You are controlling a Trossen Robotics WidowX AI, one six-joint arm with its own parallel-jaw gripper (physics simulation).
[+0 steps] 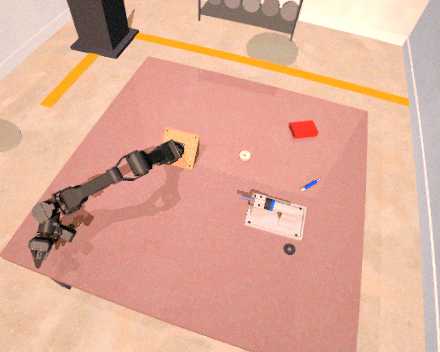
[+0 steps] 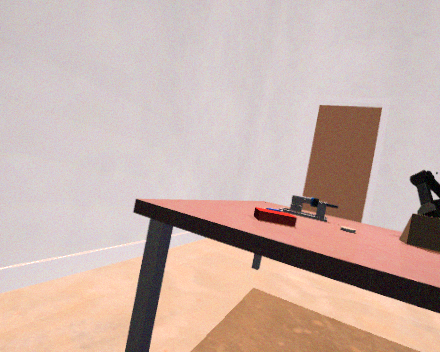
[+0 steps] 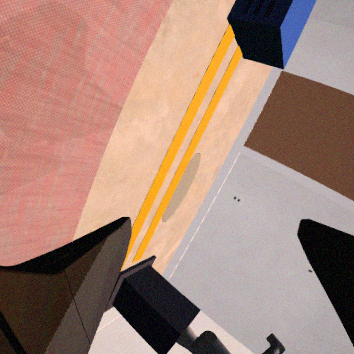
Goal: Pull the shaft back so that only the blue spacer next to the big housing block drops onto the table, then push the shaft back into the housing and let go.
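Frame: origin at the arm's base, x ahead, y left, z up, level; centimetres.
Where they show: gripper, fingertip midpoint: (image 1: 40, 264) (image 3: 215, 226); arm's base, link origin: (image 1: 176, 149) (image 2: 431, 233).
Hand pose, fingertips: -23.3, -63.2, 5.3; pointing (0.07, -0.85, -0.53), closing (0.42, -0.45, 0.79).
Note:
Things, the pixels of their centre, and the offset from my fingertips, as dx, dy, dz. "spot": a spot on its surface instead.
- shaft, surface spot: (image 1: 247, 199) (image 2: 332, 205) spot: +58.8, +46.5, -2.8
- dark spacer, body centre: (image 1: 268, 204) +66.9, +47.1, -3.1
- dark ring, body centre: (image 1: 289, 249) +79.2, +34.8, -10.8
- white ring, body centre: (image 2: 348, 229) (image 1: 244, 155) +52.4, +73.3, -10.4
- blue-handled tool, body centre: (image 1: 313, 183) +84.7, +68.0, -10.3
- red box, body centre: (image 2: 274, 216) (image 1: 303, 129) +76.5, +98.1, -9.5
The fixture has a pale base plate (image 1: 255, 227) on the table. The big housing block (image 1: 290, 207) (image 2: 300, 202) stands on it, with a smaller block (image 1: 258, 200) (image 2: 322, 210) at the other end. The shaft (image 1: 247, 199) (image 2: 332, 206) sticks out past the smaller block. A blue spacer (image 1: 272, 204) (image 2: 314, 202) sits on the shaft between the blocks, on the housing side, beside a dark spacer (image 1: 268, 203). Where the shaft ends inside the housing is hidden. My gripper (image 1: 38, 263) (image 3: 215, 226) is open and empty, far from the fixture at the table's near left corner.
A dark ring (image 1: 289, 249) lies beside the base plate. A white ring (image 1: 244, 155) (image 2: 348, 229), a blue-handled tool (image 1: 310, 185) and a red box (image 1: 304, 129) (image 2: 275, 216) lie farther back. My arm stands on a wooden base (image 1: 191, 159) (image 2: 422, 232).

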